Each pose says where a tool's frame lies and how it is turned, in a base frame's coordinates. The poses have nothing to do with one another.
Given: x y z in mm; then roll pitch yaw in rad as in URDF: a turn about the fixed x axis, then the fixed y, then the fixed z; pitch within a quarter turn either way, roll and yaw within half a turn.
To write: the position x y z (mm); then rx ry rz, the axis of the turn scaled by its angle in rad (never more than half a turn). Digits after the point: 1 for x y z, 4 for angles.
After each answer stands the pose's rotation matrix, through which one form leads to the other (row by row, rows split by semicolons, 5 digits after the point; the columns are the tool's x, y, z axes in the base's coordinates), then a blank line. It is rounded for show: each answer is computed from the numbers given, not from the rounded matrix.
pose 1, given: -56.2, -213.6, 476.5, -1.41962, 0.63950, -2.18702
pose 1, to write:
-56.2, -213.6, 476.5, -0.1742, 1.5850, -1.3119
-0.46375 0.46389 0.75481; -0.65481 0.39443 -0.64471; -0.59679 -0.79324 0.12084

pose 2, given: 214.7, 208.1, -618.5, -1.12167, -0.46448, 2.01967
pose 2, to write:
214.7, 208.1, -618.5, -0.2621, -1.2872, 1.5026
-0.38798 -0.56628 -0.72719; 0.80549 0.17514 -0.56614; 0.44796 -0.80539 0.38818

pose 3, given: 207.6, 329.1, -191.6, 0.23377, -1.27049, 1.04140
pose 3, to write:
207.6, 329.1, -191.6, 0.8480, -1.0515, 1.0361
0.14939 -0.95138 -0.26935; 0.25532 0.30029 -0.91904; 0.95525 0.06852 0.28777

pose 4, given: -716.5, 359.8, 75.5, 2.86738, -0.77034, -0.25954
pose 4, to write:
-716.5, 359.8, 75.5, 2.5623, -0.4812, 1.0000
0.69364 -0.42930 0.57842; -0.18418 -0.88200 -0.43376; 0.69638 0.19434 -0.69086

